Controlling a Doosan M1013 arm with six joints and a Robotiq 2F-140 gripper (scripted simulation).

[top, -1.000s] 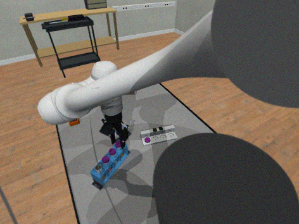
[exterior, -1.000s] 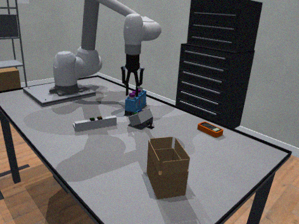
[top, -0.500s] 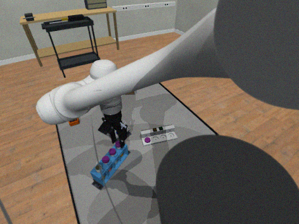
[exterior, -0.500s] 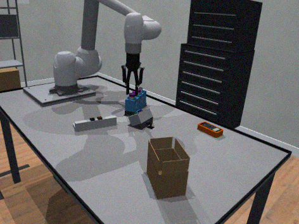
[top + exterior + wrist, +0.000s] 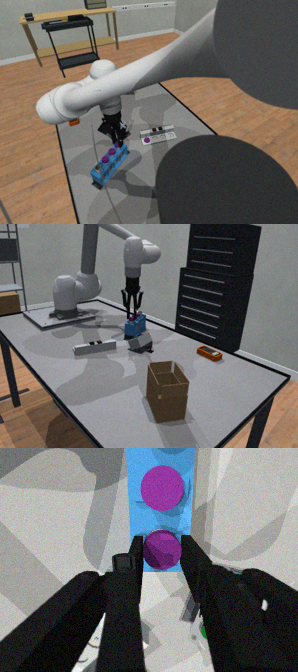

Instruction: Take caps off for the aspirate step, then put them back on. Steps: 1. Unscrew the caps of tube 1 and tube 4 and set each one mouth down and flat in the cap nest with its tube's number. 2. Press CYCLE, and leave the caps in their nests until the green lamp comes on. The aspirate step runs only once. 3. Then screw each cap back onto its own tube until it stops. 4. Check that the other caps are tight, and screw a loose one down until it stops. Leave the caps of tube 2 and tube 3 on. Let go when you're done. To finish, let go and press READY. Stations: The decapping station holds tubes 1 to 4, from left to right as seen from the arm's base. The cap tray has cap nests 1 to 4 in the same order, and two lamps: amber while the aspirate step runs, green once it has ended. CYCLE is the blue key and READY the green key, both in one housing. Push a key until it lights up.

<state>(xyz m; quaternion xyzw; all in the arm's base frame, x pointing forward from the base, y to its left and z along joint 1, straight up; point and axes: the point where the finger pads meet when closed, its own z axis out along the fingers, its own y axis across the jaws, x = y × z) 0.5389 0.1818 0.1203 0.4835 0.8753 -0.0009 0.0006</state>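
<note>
My gripper is now 12 cm short of the blue cycle key, 8 cm above it and 4 cm to the left of it. Round my hand: grey key housing (15 cm ahead, 10 cm below, 6 cm to the right); green ready key (14 cm ahead, 8 cm to the right, 8 cm below); purple cap (18 cm to the right, 14 cm below, 3 cm ahead).
</note>
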